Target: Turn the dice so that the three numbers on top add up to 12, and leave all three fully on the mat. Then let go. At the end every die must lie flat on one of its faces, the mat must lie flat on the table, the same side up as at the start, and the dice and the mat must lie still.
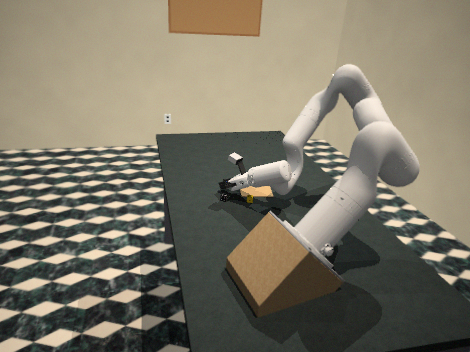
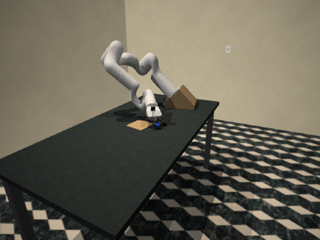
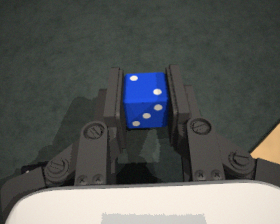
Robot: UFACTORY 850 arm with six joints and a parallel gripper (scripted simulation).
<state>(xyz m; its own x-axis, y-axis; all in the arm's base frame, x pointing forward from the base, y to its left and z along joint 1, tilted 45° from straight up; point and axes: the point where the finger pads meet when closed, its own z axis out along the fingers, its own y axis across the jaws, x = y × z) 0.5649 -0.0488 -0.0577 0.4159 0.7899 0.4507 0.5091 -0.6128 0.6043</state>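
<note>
My hand is 1 cm short of the blue die and 1 cm above it. From my hand the other things lie so: tan mat 13 cm to the right, 3 cm below, 3 cm behind; black die 7 cm behind, 4 cm to the left, 2 cm below; yellow die 12 cm behind, 6 cm to the right, 2 cm below.
</note>
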